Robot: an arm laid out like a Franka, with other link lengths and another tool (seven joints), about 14 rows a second.
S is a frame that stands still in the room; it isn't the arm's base.
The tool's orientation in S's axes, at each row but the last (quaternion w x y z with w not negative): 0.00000 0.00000 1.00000 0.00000; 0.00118 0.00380 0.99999 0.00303; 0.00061 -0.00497 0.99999 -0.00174; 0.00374 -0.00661 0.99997 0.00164; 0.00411 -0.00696 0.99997 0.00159; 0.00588 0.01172 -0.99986 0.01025; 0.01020 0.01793 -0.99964 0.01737; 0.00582 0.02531 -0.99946 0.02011; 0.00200 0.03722 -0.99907 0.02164
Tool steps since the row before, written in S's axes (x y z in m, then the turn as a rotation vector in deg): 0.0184 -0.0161 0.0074 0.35 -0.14 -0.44; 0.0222 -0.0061 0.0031 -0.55 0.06 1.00; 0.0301 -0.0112 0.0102 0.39 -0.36 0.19; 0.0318 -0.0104 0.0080 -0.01 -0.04 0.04; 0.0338 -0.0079 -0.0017 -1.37 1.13 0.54; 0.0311 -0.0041 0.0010 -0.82 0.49 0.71; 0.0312 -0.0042 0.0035 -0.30 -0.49 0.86; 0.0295 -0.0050 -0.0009 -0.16 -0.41 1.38; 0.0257 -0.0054 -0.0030 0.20 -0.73 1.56
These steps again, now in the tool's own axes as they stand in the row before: -0.0184 -0.0161 -0.0074 -0.35 -0.14 0.44; -0.0223 -0.0059 -0.0031 0.55 0.06 -1.00; -0.0300 -0.0115 -0.0101 -0.39 -0.36 -0.19; -0.0317 -0.0108 -0.0078 0.01 -0.04 -0.04; -0.0337 -0.0084 0.0020 1.35 1.15 -0.55; -0.0310 -0.0049 -0.0013 0.82 0.49 -0.71; -0.0310 -0.0054 -0.0040 0.34 -0.51 -0.84; -0.0292 -0.0065 0.0008 0.20 -0.46 -1.36; -0.0252 -0.0072 0.0032 -0.14 -0.81 -1.53
